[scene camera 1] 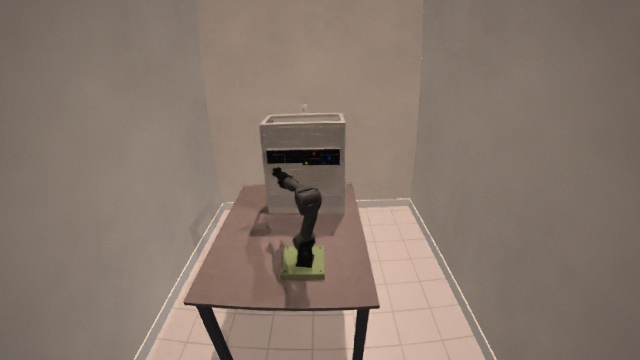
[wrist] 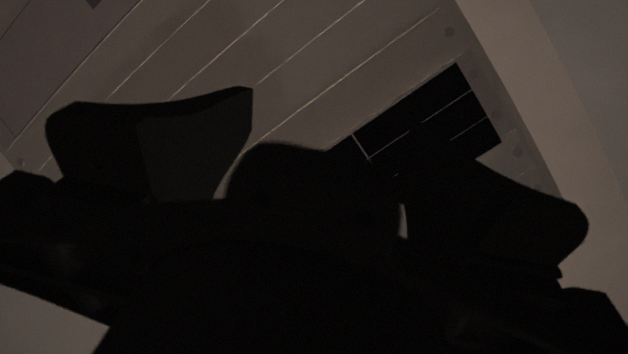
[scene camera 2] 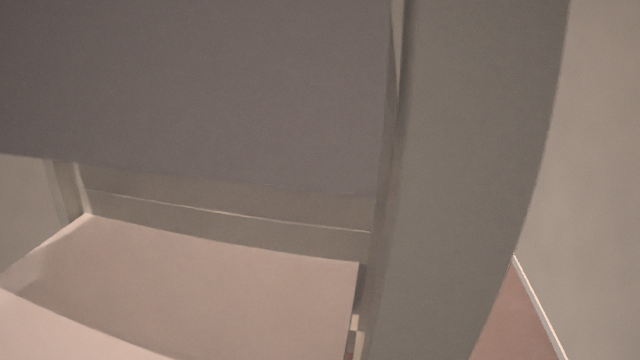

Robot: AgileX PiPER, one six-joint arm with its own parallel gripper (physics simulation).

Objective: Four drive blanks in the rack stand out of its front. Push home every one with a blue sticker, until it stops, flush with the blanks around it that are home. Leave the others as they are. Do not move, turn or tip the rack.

pale rack: scene camera 1 313, 153; wrist 437, 73; scene camera 2 219, 179
